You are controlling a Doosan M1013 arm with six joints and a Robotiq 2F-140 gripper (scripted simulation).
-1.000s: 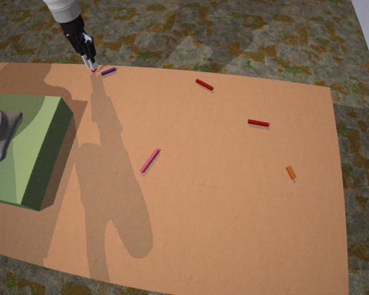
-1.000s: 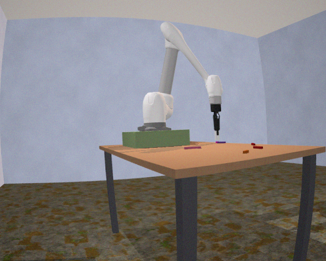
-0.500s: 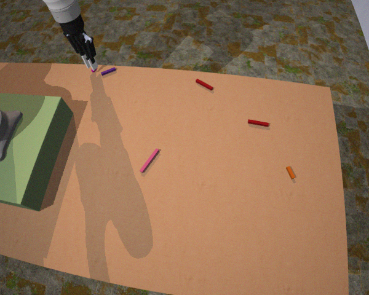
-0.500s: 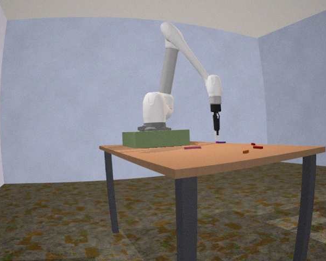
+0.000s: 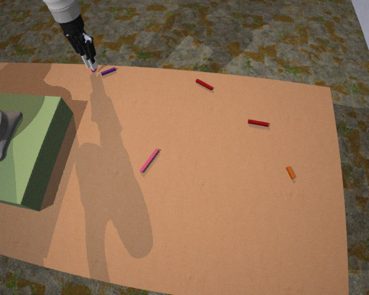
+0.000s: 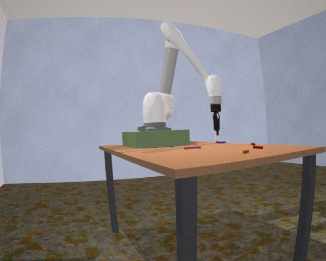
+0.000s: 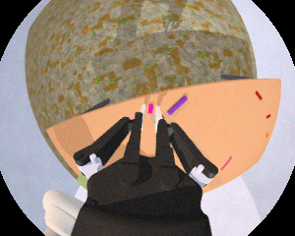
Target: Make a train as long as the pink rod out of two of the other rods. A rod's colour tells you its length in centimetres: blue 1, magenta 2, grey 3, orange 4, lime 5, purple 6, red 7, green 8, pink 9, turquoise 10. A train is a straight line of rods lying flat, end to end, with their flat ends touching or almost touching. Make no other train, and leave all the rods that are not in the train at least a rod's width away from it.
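Right now my hand is 5 cm above the magenta rod. The rest, counted from my hand: purple rod (7 cm ahead, 1 cm to the right, 5 cm below); orange rod (75 cm ahead, 35 cm to the right, 5 cm below); pink rod (31 cm ahead, 36 cm to the right, 5 cm below).
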